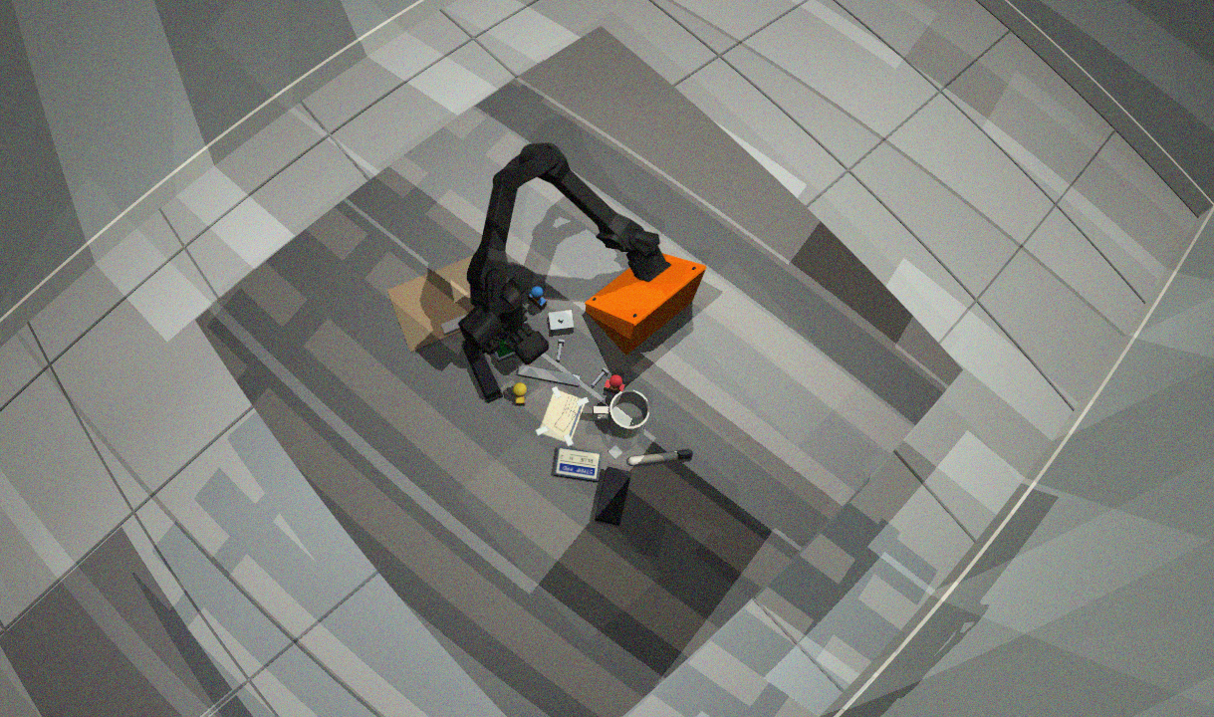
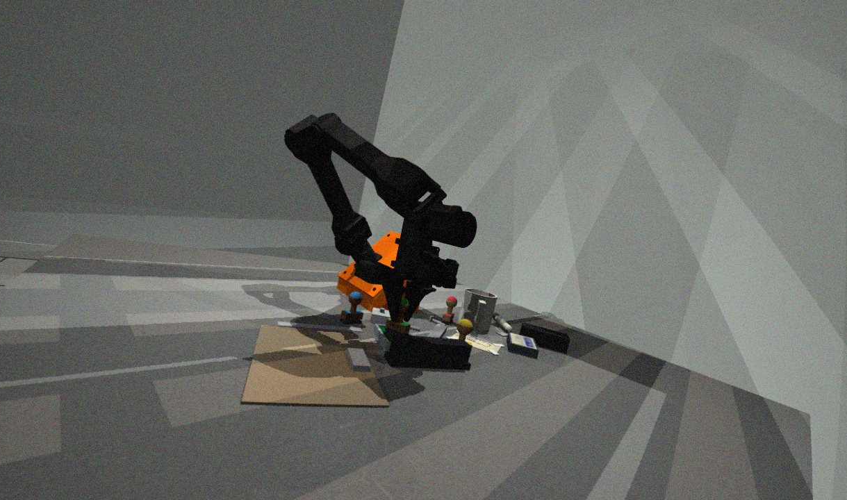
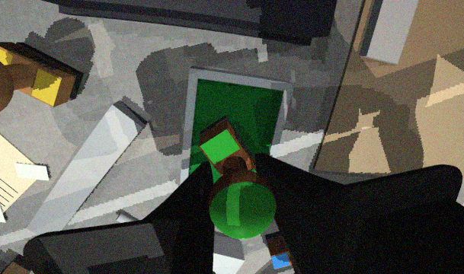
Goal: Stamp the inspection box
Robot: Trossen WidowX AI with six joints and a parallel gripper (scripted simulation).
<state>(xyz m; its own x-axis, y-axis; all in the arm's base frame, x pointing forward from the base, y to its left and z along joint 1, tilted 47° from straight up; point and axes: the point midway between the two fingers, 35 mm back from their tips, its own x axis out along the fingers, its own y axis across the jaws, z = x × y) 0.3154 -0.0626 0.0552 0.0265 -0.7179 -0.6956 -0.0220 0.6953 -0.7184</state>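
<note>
Right now the green-knobbed stamp is right at my gripper tip. The rest, counted from my gripper tip: yellow-knobbed stamp: 6 cm ahead, 10 cm to the left, 2 cm below; then blue-knobbed stamp: 10 cm behind, 4 cm to the right, 2 cm below; then green ink pad: 4 cm below.
</note>
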